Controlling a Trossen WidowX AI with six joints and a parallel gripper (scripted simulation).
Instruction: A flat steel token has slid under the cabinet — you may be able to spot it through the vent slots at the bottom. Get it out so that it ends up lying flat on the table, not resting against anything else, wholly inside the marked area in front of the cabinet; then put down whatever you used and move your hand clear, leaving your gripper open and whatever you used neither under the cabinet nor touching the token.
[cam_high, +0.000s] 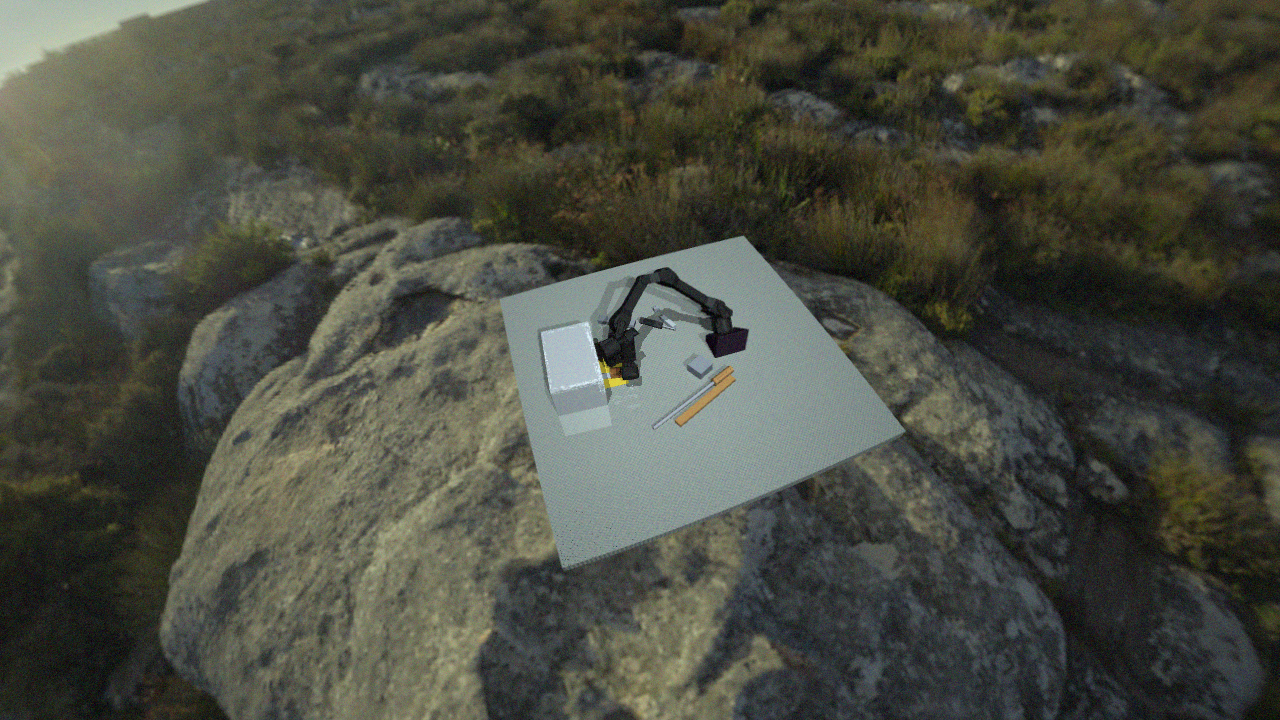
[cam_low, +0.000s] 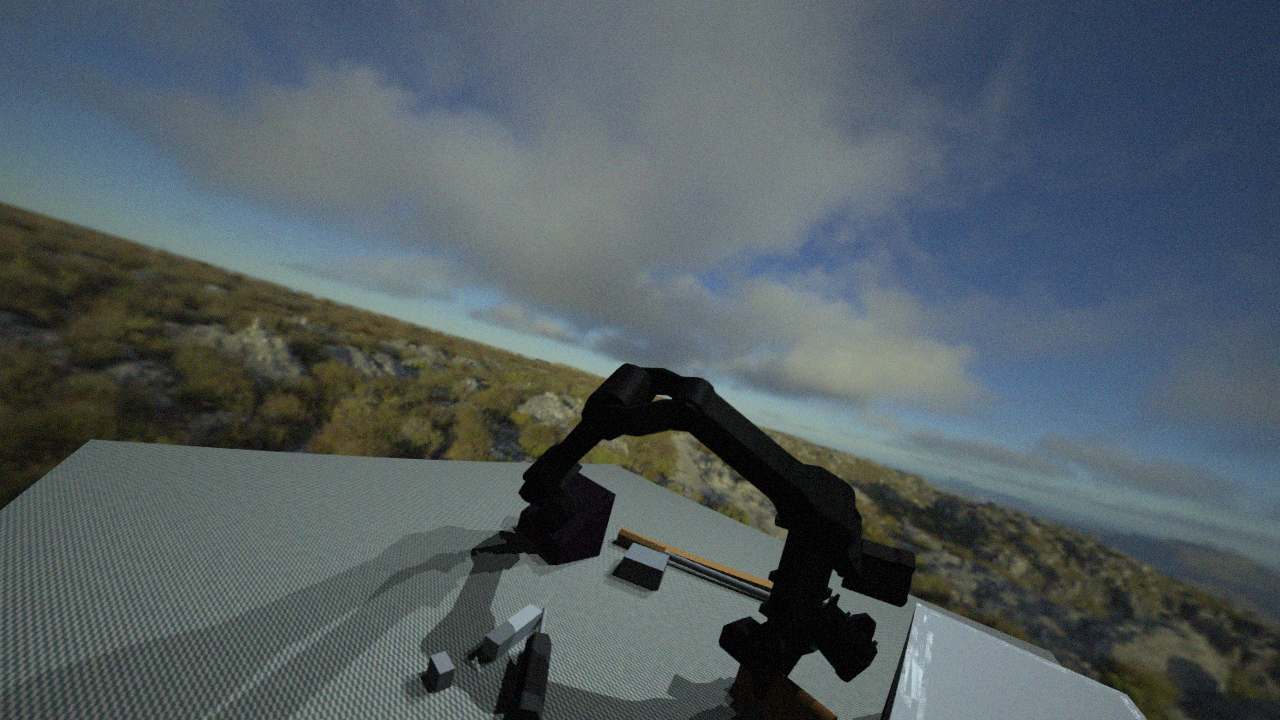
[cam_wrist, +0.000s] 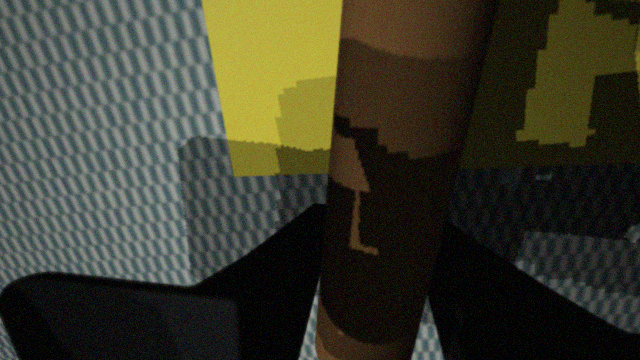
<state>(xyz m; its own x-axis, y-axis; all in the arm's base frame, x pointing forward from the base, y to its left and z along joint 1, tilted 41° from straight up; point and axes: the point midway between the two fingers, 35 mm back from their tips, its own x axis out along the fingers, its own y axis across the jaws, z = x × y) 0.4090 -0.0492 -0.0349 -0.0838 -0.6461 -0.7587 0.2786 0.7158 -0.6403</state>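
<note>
Right now the grey block is 26 cm behind my gripper tip, 10 cm to the left of it and 1 cm above it. Round my gripper tip: grey bar: 25 cm behind, 18 cm to the right; small grey cube: 28 cm to the right, 24 cm behind; wooden stick: 24 cm to the left, 21 cm behind.
</note>
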